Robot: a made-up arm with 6 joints.
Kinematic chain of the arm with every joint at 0, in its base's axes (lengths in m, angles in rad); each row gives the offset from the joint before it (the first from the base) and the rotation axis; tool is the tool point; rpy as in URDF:
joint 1: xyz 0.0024 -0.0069 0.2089 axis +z
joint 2: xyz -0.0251 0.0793 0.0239 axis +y
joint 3: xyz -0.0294 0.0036 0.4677 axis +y
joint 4: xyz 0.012 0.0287 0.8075 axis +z
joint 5: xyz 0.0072 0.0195 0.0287 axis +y
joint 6: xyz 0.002 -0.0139 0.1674 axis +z
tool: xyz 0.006 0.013 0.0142 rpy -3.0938 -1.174 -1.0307
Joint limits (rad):
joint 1: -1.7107..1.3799
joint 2: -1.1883..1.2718
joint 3: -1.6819..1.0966
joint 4: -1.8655..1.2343
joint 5: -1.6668..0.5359
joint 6: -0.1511..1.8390
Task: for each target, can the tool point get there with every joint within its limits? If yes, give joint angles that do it. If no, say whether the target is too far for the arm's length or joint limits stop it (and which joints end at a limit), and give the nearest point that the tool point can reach.
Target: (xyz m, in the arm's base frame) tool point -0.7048 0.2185 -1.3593
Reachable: no: too far | nearest point -0.6897 0.2137 -0.6032 | short by 0.756 m
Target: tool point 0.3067 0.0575 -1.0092
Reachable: no: joint limits stop it (at a limit: joint 1, joint 2, joint 3) | nearest point 0.2309 0.5510 -0.5449 | short by 0.682 m
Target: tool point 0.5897 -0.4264 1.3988
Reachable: yes | joints -0.9604 0.3882 0.3596 -0.8669 -1.1072 1.6388
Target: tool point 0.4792 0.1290 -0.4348
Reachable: no: joint limits stop it (at a limit: joint 1, joint 2, joint 3, joint 5) | nearest point 0.2893 0.5198 -0.4336 | short by 0.435 m
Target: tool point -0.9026 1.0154 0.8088
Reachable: yes | joints -0.7803 -0.8296 -0.4368 0.8667 -0.1971 1.5228
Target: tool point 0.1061 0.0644 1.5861
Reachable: yes | joints -0.6514 0.7301 -0.9200 0.1543 -0.2487 1.2679
